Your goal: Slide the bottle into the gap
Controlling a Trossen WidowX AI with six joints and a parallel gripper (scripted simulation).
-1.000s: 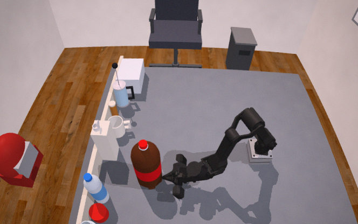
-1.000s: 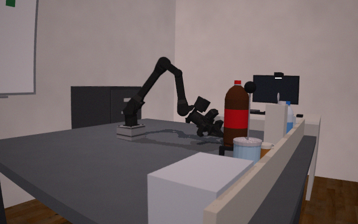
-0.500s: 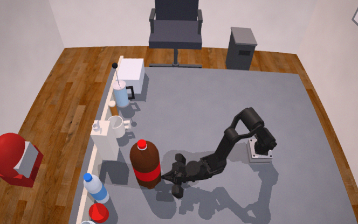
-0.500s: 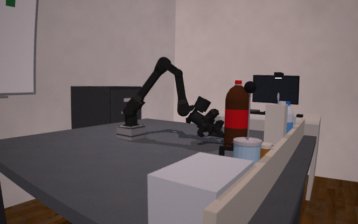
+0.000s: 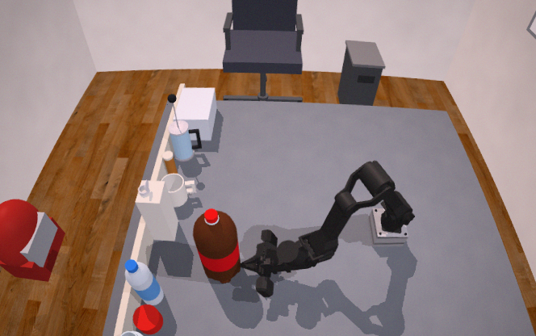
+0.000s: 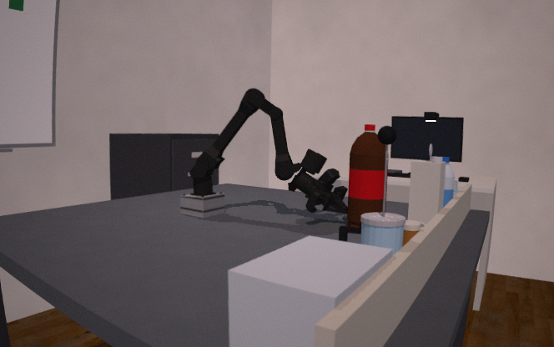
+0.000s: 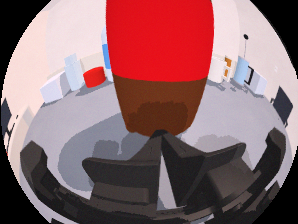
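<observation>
My hand is 80 mm short of the brown cola bottle and 100 mm below it. Also, from my hand: red cup: 250 mm ahead, 220 mm to the left, 30 mm below; low beige rail: 350 mm ahead, 80 mm to the right; water bottle: 270 mm ahead, 140 mm to the left, 50 mm above.
</observation>
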